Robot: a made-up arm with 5 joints. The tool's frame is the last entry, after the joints.
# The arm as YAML. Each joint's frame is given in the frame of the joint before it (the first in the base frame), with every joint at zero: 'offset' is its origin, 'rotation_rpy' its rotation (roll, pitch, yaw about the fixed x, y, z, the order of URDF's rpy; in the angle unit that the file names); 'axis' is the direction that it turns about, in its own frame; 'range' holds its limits. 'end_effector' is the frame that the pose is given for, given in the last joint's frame.
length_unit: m
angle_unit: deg
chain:
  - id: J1
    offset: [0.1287, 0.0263, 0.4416]
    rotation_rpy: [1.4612, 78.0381, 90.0]
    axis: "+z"
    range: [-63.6, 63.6]
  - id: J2
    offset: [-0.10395, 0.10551, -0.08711]
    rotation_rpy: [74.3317, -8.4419, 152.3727]
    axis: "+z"
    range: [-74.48, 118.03]
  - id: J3
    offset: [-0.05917, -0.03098, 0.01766]
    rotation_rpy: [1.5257, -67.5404, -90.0]
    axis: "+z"
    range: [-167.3, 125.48]
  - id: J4
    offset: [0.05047, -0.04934, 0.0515]
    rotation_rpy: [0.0, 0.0, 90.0]
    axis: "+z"
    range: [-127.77, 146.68]
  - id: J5
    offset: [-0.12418, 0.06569, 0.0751]
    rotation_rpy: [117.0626, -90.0, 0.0]
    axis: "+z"
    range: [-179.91, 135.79]
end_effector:
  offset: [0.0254, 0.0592, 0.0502]
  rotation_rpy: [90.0, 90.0, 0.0]
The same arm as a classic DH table. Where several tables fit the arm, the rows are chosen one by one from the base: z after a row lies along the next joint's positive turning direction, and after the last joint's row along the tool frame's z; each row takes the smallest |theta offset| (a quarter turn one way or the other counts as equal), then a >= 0, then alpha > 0; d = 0 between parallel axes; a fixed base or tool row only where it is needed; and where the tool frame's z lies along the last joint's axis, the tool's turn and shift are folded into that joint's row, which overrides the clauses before.
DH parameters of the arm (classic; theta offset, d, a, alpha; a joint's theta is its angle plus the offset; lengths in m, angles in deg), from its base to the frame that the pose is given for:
base (fixed): -1.49 0.4353 0.1280 -78.04
J1: 60.32 -0.0677 -0.1428 -74.51
J2: 10.41 0.0707 0.0600 67.55
J3: 45.02 0.0000 0.0706 0.00
J4: -18.59 0.0949 0.0807 -90.00
J5: -90.00 -0.0648 0.0254 90.00
tool (fixed): -90.00 -0.0592 0.0000 0.00
Joint limits (deg, base to tool): -63.60..63.60 -74.48..118.03 -167.30..125.48 -127.77..146.68 -179.91..135.79

